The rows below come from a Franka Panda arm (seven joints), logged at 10 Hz.
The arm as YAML. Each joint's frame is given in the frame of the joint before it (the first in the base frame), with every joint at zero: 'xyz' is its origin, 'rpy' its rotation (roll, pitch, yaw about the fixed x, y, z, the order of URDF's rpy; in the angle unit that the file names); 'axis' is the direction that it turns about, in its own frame. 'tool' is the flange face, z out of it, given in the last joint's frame.
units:
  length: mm
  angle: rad
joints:
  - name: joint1
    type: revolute
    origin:
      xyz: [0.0, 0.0, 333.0]
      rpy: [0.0, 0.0, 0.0]
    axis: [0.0, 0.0, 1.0]
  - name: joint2
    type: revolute
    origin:
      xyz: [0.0, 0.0, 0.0]
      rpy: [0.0, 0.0, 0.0]
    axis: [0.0, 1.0, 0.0]
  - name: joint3
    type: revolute
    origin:
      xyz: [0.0, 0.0, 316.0]
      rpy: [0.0, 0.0, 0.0]
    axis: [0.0, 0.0, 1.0]
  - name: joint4
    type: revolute
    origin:
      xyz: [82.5, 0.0, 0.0]
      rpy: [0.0, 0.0, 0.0]
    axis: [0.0, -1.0, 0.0]
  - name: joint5
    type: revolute
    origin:
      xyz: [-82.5, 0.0, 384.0]
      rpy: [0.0, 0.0, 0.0]
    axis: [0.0, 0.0, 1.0]
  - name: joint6
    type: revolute
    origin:
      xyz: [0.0, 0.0, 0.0]
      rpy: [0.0, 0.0, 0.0]
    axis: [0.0, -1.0, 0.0]
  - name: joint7
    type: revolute
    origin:
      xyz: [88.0, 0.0, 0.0]
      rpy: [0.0, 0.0, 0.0]
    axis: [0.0, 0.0, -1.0]
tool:
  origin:
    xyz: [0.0, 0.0, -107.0]
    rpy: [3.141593, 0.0, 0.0]
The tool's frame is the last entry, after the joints.
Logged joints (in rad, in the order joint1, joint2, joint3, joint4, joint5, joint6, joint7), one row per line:
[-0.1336, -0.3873, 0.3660, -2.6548, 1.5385, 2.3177, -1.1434]
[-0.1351, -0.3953, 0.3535, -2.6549, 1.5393, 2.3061, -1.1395]
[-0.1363, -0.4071, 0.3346, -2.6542, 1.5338, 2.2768, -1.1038]
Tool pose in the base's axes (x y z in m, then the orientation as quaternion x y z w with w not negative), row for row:
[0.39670, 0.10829, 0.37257, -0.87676, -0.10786, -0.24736, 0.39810]
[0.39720, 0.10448, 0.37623, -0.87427, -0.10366, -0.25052, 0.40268]
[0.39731, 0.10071, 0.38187, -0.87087, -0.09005, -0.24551, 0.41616]
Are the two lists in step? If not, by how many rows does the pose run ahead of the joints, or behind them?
They are in step.
